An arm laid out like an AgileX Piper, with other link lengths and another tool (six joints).
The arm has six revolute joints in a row. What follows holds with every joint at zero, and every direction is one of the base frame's.
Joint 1 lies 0.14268 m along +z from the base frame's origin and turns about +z.
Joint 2 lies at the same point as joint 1 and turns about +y.
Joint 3 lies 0.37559 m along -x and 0.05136 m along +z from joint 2 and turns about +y.
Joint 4 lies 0.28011 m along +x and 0.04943 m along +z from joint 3 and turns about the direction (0.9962, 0, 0.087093).
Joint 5 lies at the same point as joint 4 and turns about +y.
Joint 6 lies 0.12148 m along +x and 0.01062 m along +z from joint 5 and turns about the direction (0.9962, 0, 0.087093).
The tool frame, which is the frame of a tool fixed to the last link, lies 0.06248 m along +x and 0.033 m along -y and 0.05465 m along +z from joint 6; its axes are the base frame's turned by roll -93.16, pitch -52.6 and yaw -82.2 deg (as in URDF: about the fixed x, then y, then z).
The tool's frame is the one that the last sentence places.
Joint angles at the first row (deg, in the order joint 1, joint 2, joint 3, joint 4, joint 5, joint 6):
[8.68 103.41 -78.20 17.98 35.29 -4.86]
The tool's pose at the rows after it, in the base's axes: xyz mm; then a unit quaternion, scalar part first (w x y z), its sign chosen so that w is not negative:
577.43 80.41 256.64 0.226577 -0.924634 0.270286 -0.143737
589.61 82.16 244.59 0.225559 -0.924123 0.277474 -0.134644
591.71 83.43 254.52 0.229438 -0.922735 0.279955 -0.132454
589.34 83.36 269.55 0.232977 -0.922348 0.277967 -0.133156
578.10 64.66 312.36 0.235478 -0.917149 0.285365 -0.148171
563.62 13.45 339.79 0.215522 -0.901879 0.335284 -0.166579
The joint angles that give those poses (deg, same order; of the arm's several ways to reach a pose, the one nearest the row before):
[8.61 108.91 -81.14 17.43 35.33 -5.34]
[8.62 111.55 -83.56 17.26 36.08 -4.33]
[8.62 111.45 -85.54 17.08 38.13 -3.34]
[8.50 110.42 -86.81 17.02 40.18 -3.06]
[6.78 106.62 -88.72 15.81 44.28 -1.80]
[2.79 103.37 -89.26 11.36 47.23 3.24]

